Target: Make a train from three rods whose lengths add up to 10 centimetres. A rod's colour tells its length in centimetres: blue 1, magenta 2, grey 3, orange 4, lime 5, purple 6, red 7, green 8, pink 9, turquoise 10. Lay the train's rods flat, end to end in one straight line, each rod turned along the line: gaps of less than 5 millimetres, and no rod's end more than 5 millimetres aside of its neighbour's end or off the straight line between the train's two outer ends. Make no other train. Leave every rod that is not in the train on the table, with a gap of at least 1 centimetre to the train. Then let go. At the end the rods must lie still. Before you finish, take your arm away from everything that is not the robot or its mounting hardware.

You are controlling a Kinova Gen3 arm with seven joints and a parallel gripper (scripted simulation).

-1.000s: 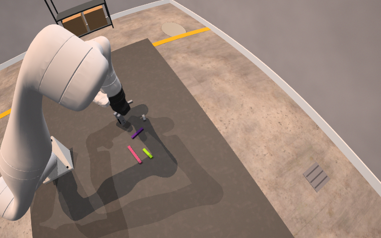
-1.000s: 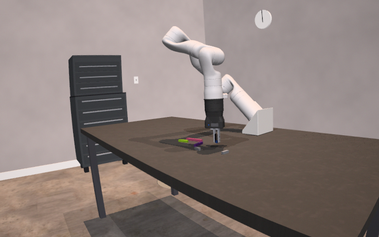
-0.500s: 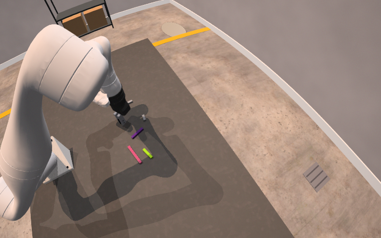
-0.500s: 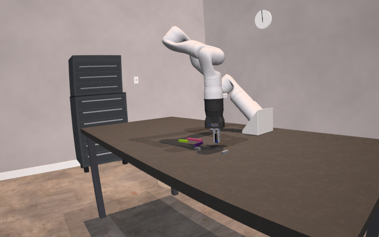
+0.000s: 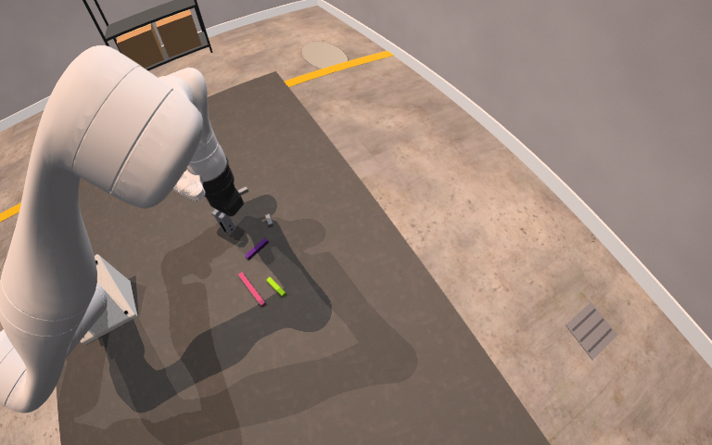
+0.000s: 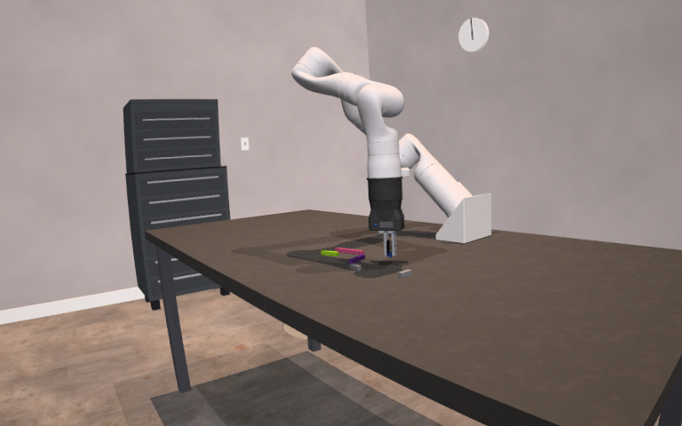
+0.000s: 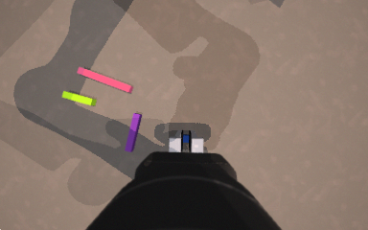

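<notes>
Now: hand 2 cm above the blue rod. From my hand the other things lie so: lime rod (17 cm to the right, 6 cm ahead, 3 cm below); then purple rod (7 cm to the right, 5 cm ahead, 3 cm below); then pink rod (16 cm to the right, 3 cm below, 1 cm ahead).
</notes>
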